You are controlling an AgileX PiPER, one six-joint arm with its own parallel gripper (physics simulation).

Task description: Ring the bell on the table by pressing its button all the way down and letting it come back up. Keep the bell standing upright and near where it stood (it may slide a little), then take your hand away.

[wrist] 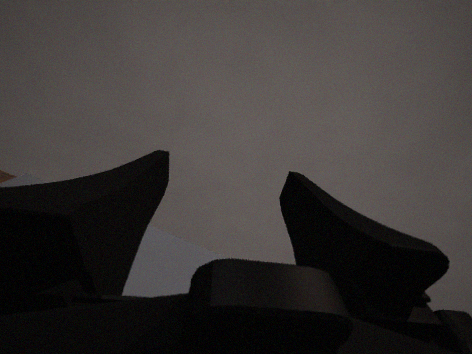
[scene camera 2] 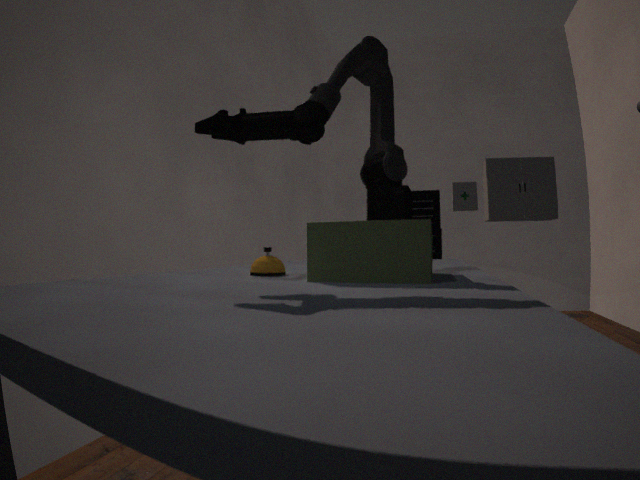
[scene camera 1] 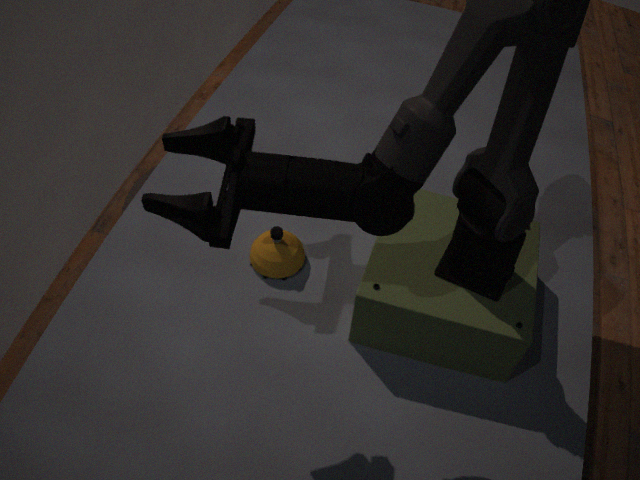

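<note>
The bell, a yellow dome (scene camera 1: 277, 256) (scene camera 2: 267, 266) with a black button (scene camera 1: 276, 233) (scene camera 2: 267, 249) on a short stem, stands upright on the table (scene camera 1: 170, 361) (scene camera 2: 320, 372). The button is up. The bell does not show in the wrist view. My gripper (scene camera 1: 153, 171) (scene camera 2: 196, 127) (wrist: 228, 176) is open with its fingers wide apart and nothing between them. It points about level, high above the table. In scene camera 2 its fingertips are up and to the left of the bell; they are well apart from the button.
A green block (scene camera 1: 444, 320) (scene camera 2: 369, 251) carries the arm's base, to the right of the bell in both scene views. The table's far edge runs along the left in scene camera 1. A grey cabinet (scene camera 2: 522, 189) hangs on the wall at the back right.
</note>
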